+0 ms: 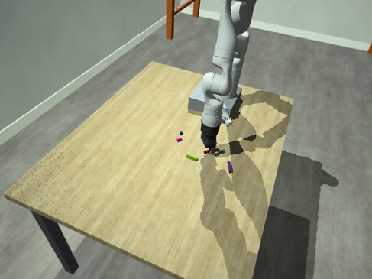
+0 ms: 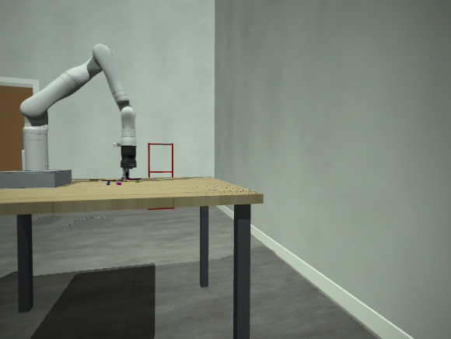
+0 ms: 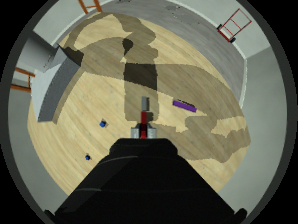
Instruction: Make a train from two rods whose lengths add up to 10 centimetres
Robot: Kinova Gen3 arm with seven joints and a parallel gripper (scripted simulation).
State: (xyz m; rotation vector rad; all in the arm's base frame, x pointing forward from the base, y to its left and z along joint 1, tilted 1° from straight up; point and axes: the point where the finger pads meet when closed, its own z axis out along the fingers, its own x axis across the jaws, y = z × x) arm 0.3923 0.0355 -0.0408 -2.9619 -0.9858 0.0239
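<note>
Now: the red rod 10 mm below my hand. The rest, counted from my hand: grey rod: 40 mm to the left, 30 mm below, 30 mm behind; purple rod: 90 mm to the left, 50 mm ahead, 30 mm below; lime rod: 70 mm to the right, 60 mm ahead, 30 mm below.
</note>
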